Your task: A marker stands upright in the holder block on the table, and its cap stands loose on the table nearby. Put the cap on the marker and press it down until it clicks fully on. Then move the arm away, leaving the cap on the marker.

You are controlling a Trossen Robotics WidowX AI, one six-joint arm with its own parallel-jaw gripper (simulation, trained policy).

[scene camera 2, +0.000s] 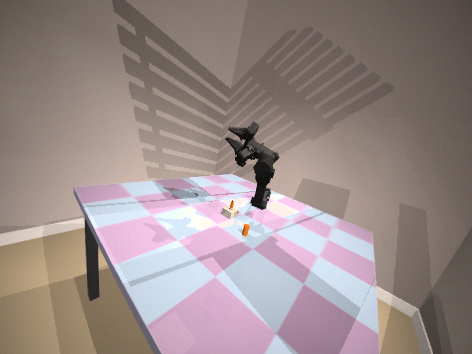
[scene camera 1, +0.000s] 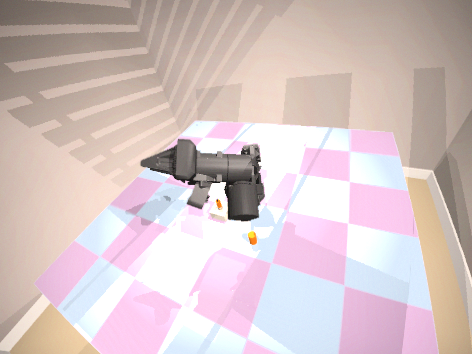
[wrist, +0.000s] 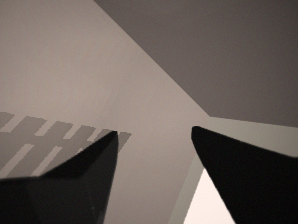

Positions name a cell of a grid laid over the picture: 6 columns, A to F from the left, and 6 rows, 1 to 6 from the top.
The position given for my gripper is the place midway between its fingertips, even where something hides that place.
Scene:
My gripper shows in scene camera 2 (C3), in scene camera 1 (B3) and in the wrist view (D4).

